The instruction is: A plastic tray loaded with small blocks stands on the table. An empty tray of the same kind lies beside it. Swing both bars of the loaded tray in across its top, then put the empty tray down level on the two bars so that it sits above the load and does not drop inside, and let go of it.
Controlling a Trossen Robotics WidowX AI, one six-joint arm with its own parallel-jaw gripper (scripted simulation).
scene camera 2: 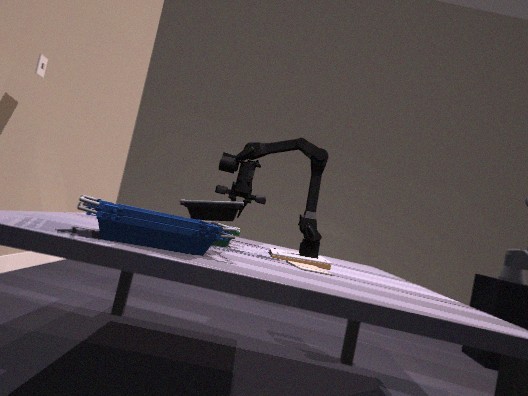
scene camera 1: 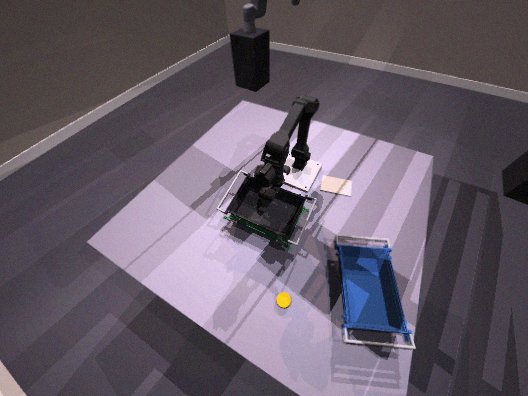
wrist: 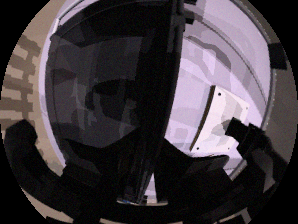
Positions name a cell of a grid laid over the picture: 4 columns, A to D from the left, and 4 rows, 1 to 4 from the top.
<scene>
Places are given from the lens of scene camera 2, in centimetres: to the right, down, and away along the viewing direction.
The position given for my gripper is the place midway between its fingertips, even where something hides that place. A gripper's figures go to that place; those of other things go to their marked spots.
my gripper (scene camera 2: B3): -10, 7, 144
black tray (scene camera 2: B3): -20, 4, 130
</scene>
